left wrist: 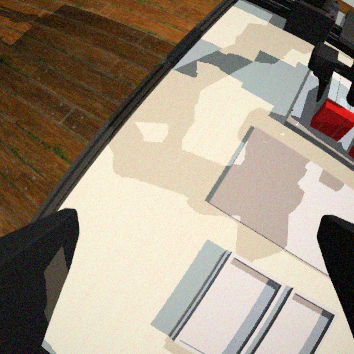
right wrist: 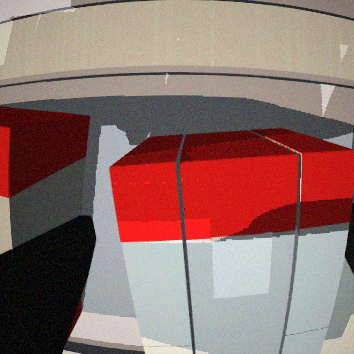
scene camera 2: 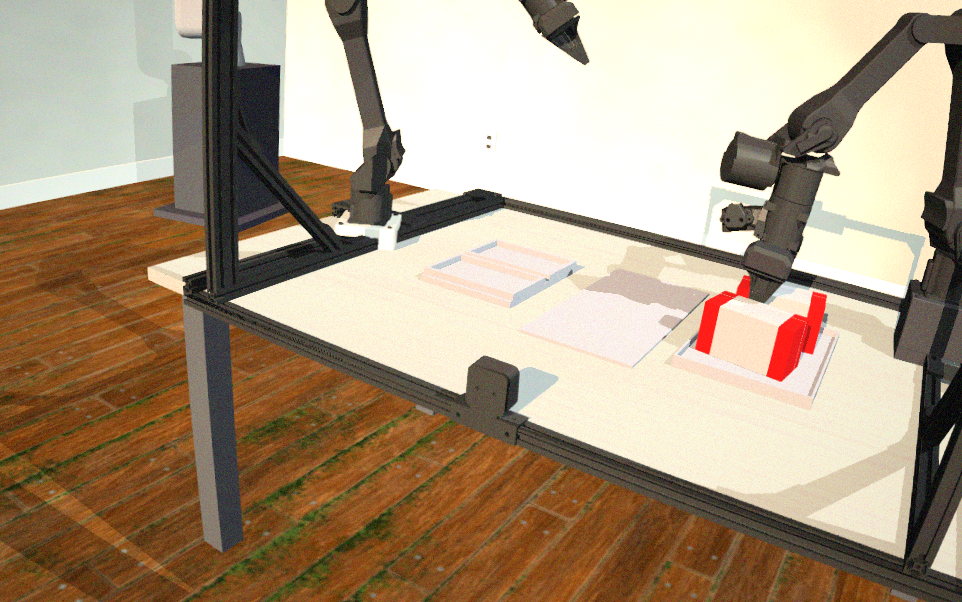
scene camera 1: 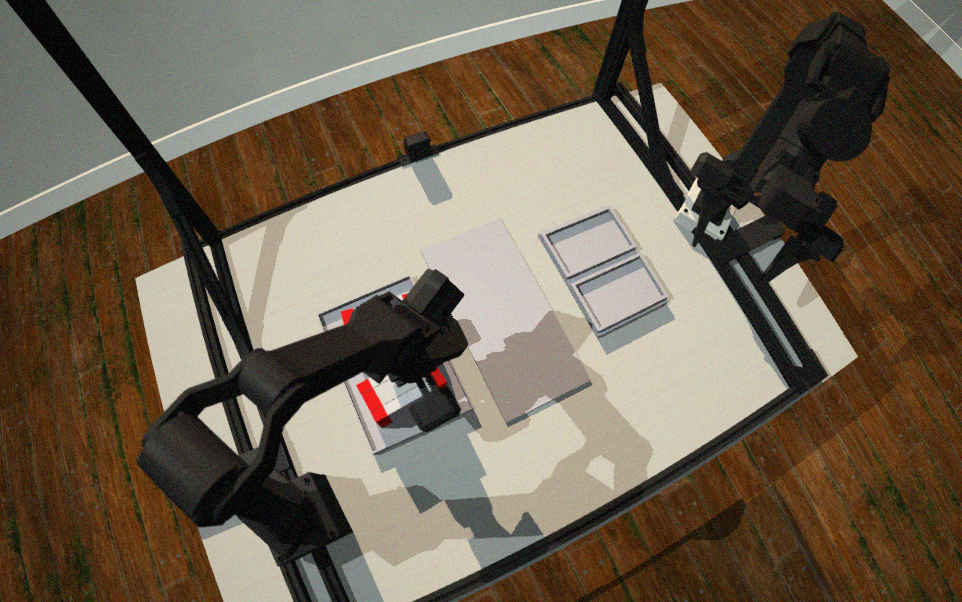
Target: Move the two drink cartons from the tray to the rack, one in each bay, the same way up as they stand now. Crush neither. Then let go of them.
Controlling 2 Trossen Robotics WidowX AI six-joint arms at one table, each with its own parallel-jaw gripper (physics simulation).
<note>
My left gripper (scene camera 1: 726,266) is open, holding nothing. My right gripper (scene camera 2: 755,303) is open, with nothing in its grasp. I also see a grey tray (scene camera 1: 379,439).
My left gripper also shows in the left wrist view (left wrist: 203,225) and in scene camera 2 (scene camera 2: 583,61). My right gripper shows as well in the right wrist view (right wrist: 218,222) and in scene camera 1 (scene camera 1: 419,374). The grey tray is seen too in the left wrist view (left wrist: 298,120) and in the right wrist view (right wrist: 126,104).
</note>
